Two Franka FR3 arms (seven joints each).
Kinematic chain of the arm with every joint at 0, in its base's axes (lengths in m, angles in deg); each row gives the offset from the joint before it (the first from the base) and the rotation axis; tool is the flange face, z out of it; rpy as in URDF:
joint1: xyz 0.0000 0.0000 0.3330 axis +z
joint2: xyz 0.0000 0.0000 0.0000 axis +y
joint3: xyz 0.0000 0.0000 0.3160 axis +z
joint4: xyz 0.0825 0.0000 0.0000 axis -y
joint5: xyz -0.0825 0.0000 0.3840 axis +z
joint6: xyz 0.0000 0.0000 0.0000 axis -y
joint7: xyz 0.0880 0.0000 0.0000 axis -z
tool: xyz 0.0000 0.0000 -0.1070 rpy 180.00 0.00 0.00
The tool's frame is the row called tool.
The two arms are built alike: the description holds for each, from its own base.
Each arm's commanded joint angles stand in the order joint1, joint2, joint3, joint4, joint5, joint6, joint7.
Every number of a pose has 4 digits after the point.
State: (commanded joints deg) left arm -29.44 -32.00 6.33 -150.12 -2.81 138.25 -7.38; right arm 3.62 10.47 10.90 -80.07 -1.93 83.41 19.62
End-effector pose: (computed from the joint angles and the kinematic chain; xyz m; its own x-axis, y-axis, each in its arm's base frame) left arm 0.3682 -0.1563 0.4650 0.9229 -0.2110 0.3222 -0.2680 -0.9526 0.1440; right arm 0.5811 0.1353 0.5922 0.9891 -0.0934 -0.1141 -0.0894 -0.9952 0.0400
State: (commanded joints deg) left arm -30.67 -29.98 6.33 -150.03 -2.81 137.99 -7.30; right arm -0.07 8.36 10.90 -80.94 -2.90 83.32 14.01
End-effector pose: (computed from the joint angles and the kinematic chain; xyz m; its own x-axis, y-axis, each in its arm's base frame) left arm 0.3685 -0.1664 0.4511 0.9277 -0.2382 0.2874 -0.2855 -0.9488 0.1350; right arm 0.5785 0.0958 0.6067 0.9938 -0.0613 -0.0930 -0.0571 -0.9973 0.0470
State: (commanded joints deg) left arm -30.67 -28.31 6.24 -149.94 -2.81 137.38 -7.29; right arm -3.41 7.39 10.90 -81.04 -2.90 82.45 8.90
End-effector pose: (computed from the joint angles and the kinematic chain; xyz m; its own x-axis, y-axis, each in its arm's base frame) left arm 0.3705 -0.1685 0.4390 0.9360 -0.2457 0.2521 -0.2835 -0.9506 0.1261; right arm 0.5766 0.0620 0.6144 0.9948 -0.0309 -0.0966 -0.0269 -0.9988 0.0417
